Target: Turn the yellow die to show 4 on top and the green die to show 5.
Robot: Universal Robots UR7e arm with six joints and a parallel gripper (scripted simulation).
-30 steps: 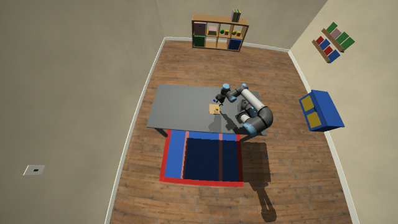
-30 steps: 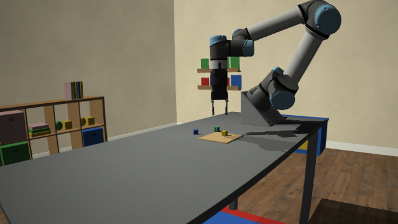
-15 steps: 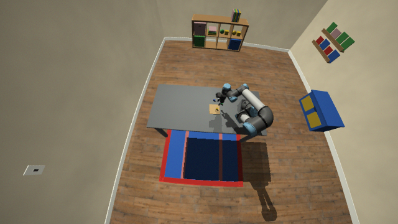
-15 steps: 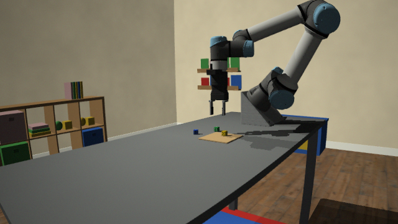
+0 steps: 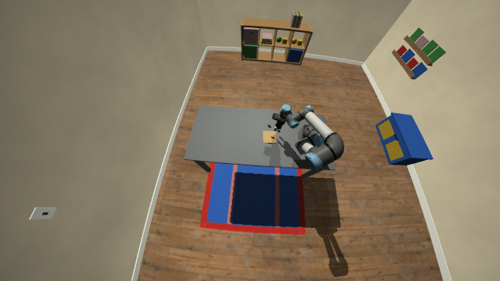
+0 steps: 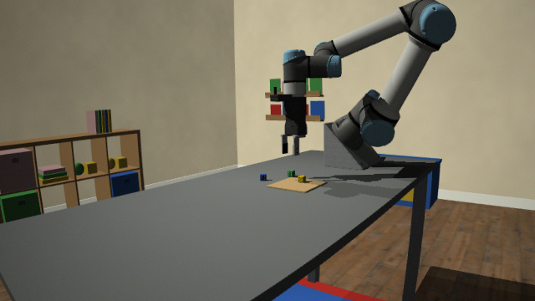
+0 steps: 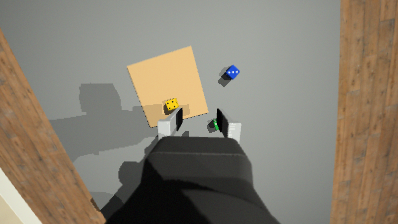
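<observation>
Now: the green die 10 cm below my hand, 5 cm behind it and 3 cm to the right of it. From my hand the other things lie so: yellow die 9 cm below, 5 cm to the left, 2 cm ahead; tan mat 10 cm below, 5 cm to the left, 5 cm ahead; blue die 10 cm below, 8 cm to the right, 4 cm ahead.
</observation>
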